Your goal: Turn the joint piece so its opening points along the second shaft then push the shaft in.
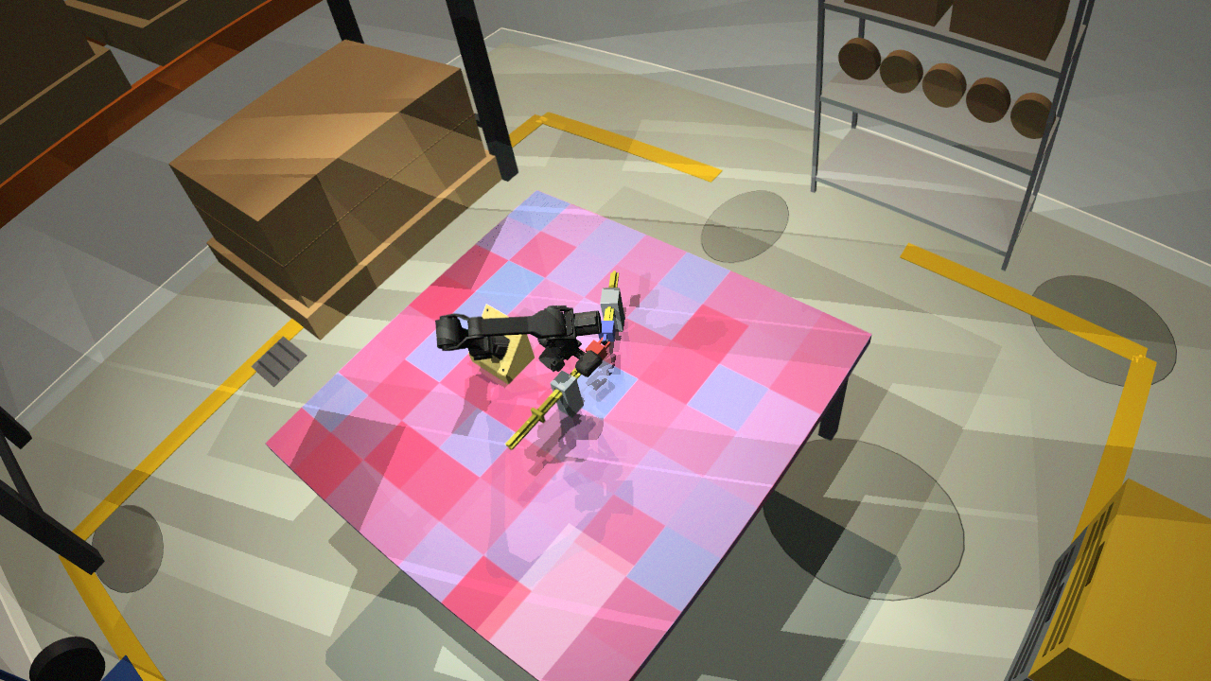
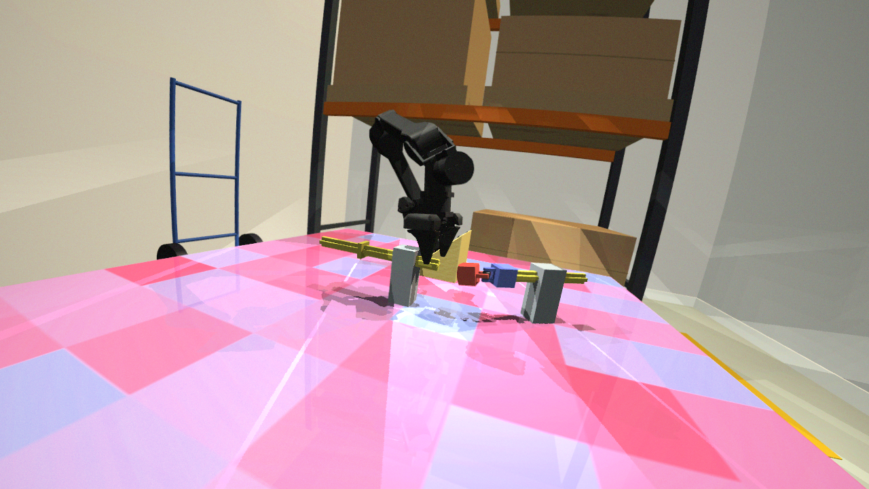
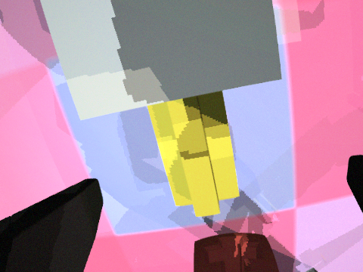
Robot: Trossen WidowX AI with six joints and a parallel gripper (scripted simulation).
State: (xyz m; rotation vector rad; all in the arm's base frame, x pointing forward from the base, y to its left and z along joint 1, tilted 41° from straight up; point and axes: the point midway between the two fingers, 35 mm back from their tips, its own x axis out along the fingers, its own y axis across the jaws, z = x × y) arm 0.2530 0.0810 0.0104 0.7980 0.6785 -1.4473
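Now: gripper tip 8 cm to the right of the red joint piece and 1 cm above it.
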